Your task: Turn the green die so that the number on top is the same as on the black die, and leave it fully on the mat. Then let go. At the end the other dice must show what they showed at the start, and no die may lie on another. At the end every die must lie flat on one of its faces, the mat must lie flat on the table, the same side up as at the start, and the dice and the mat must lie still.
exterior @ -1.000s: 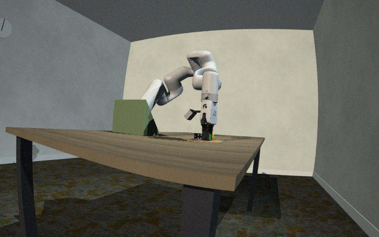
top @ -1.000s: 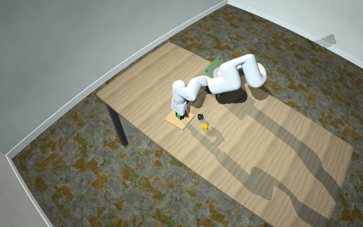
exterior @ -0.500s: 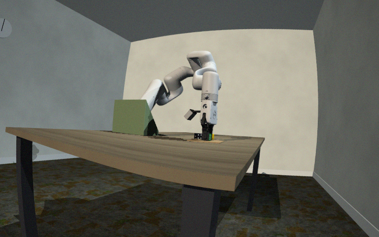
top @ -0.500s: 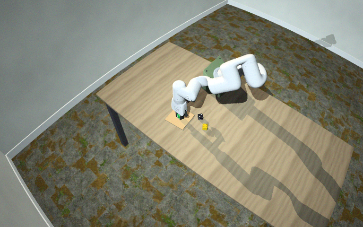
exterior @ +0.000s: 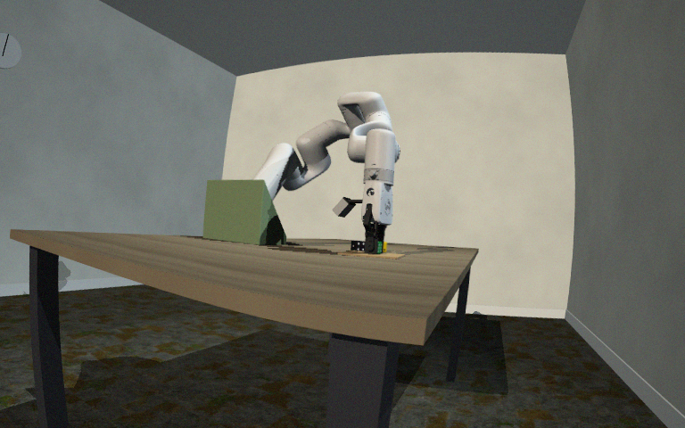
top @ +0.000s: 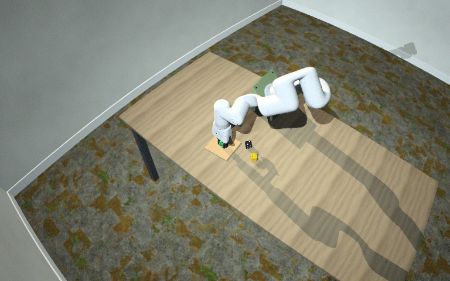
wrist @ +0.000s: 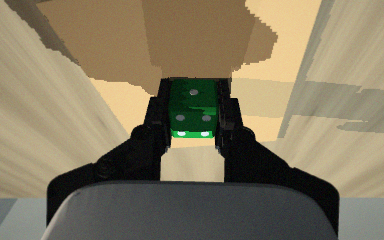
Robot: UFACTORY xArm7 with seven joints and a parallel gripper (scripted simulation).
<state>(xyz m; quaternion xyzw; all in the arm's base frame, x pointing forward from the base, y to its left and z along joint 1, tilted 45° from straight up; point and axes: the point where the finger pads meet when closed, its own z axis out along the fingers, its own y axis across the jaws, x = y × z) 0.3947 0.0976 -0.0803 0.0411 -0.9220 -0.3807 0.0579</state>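
Right now my hand is 10 mm above the green die. From my hand the other things lie so: black die (90 mm behind, 100 mm to the left, 10 mm below); yellow die (50 mm behind, 170 mm to the left, 10 mm below); tan mat (20 mm below).
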